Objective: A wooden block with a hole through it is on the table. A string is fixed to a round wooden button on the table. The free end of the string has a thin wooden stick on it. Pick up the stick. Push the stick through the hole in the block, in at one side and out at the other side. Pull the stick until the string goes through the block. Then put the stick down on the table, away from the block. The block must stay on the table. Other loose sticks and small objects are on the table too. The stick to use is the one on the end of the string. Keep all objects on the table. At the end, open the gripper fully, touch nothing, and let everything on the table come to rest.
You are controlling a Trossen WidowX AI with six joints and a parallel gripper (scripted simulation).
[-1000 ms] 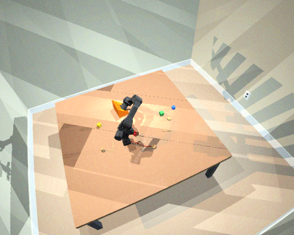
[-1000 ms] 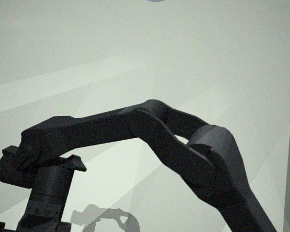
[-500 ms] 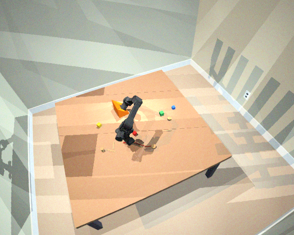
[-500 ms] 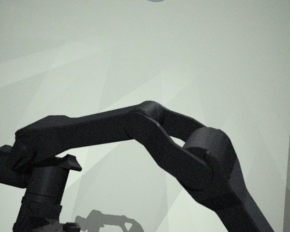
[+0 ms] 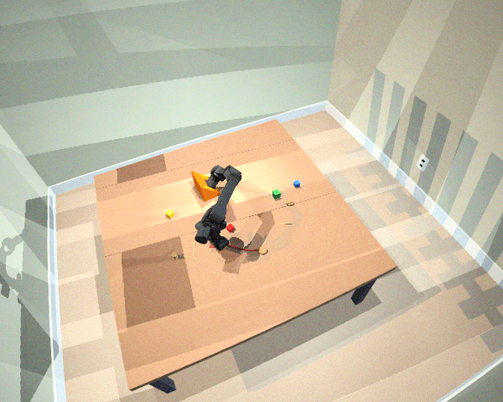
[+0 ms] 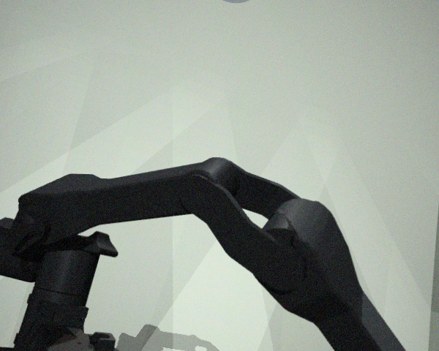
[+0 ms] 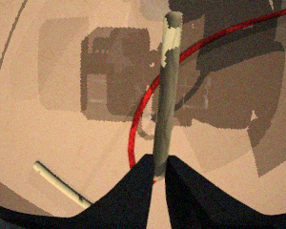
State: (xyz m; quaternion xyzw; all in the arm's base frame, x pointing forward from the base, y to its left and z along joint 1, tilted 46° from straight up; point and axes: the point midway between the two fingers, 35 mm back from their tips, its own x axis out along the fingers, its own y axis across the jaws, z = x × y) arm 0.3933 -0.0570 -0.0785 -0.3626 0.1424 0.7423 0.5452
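Right now the red cube is 80 mm behind my gripper tip, 110 mm to the left of it and 40 mm below it. The rest, counted from my gripper tip: blue cube: 230 mm behind, 570 mm to the left, 40 mm below; then green cube: 200 mm behind, 430 mm to the left, 40 mm below; then yellow cube: 300 mm behind, 170 mm to the right, 40 mm below.
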